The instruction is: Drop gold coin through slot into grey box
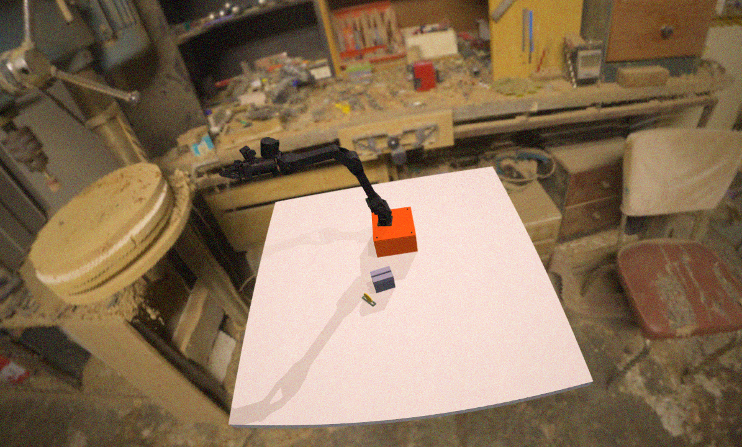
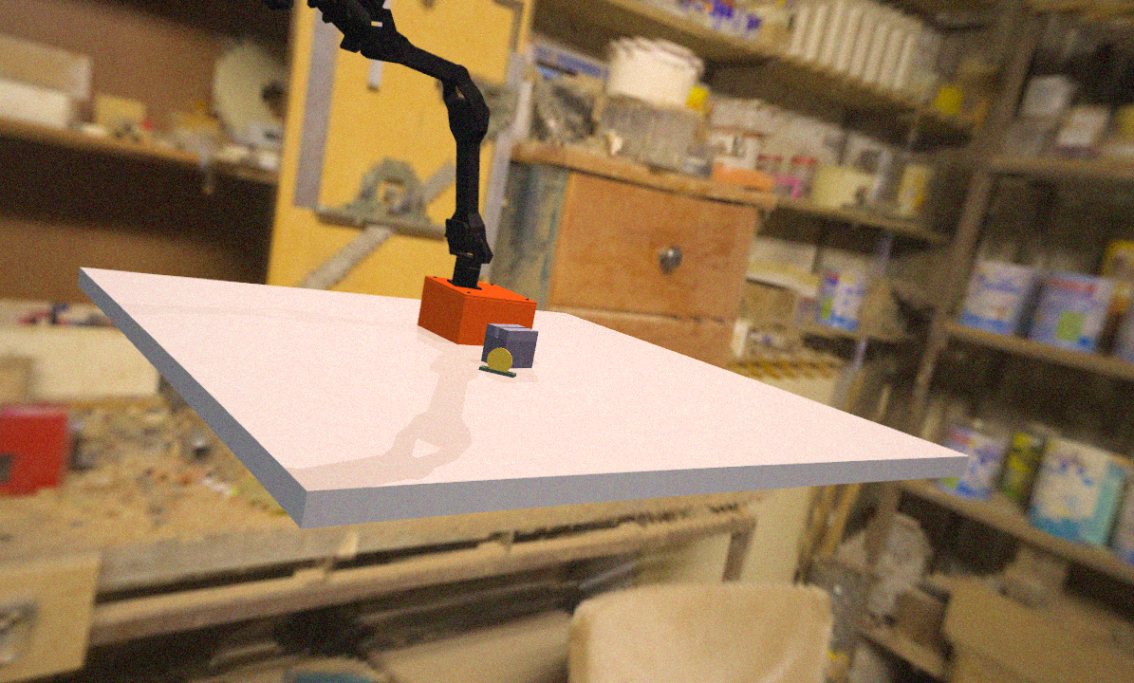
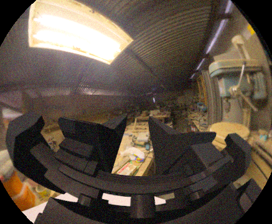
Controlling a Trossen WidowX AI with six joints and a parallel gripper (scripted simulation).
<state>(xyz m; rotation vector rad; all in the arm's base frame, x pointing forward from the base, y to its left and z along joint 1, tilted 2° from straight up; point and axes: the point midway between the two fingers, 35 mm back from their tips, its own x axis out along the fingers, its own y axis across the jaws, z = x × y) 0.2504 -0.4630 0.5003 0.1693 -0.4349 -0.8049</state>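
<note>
Right now my gripper tip is 7 cm short of the gold coin, 44 cm to the right of it and 60 cm above it.
</note>
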